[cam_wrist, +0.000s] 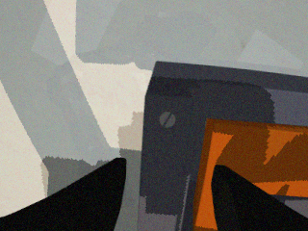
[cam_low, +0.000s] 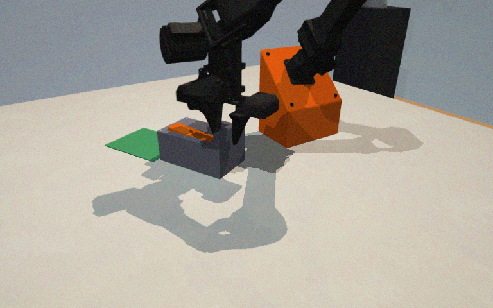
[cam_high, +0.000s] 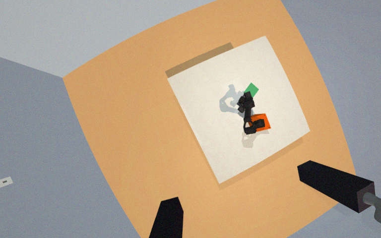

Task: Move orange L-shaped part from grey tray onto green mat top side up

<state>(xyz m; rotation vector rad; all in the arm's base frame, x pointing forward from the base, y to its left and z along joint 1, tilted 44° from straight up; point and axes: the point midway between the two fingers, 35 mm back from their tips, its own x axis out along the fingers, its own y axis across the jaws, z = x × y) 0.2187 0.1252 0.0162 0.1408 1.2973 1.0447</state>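
My gripper tip is now 50 mm to the left of the orange L-shaped part, 20 mm short of it and 10 mm above it. Also, from my gripper tip: green mat (190 mm to the right, 120 mm ahead, 70 mm below).
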